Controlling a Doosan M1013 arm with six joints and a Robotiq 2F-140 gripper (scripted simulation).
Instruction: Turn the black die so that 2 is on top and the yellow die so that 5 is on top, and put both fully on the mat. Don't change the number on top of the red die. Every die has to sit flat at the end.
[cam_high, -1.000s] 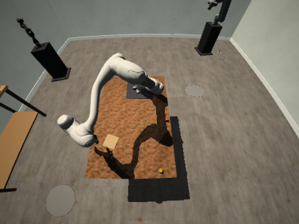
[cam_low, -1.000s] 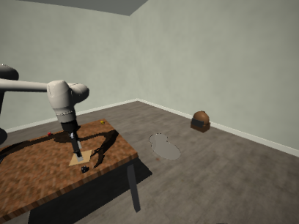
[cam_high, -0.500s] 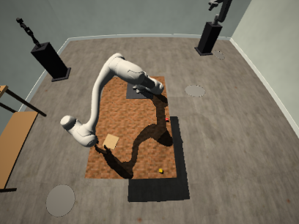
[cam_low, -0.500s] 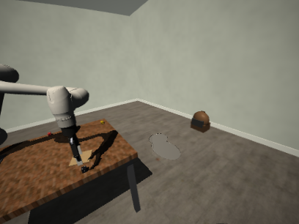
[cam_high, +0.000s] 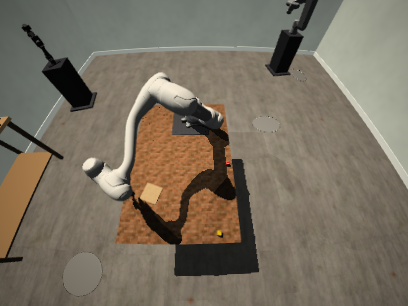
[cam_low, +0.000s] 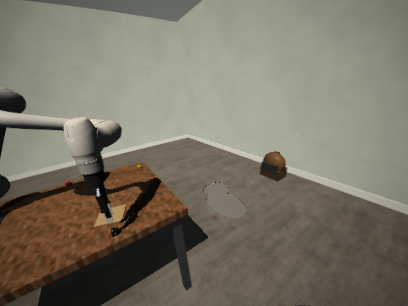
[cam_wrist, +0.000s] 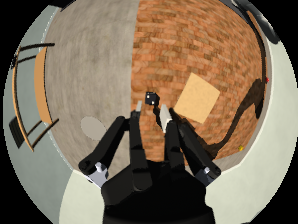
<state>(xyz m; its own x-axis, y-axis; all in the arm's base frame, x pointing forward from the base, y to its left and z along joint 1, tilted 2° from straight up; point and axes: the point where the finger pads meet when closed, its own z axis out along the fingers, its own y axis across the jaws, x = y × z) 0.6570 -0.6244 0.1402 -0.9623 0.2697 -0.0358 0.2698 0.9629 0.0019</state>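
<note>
The black die is 11 cm below my hand. Also, from my hand: yellow die 62 cm to the left, 42 cm ahead, 11 cm below; tan mat 16 cm to the left, 12 cm below, 3 cm ahead; red die 83 cm to the left, 11 cm below, 10 cm behind.
</note>
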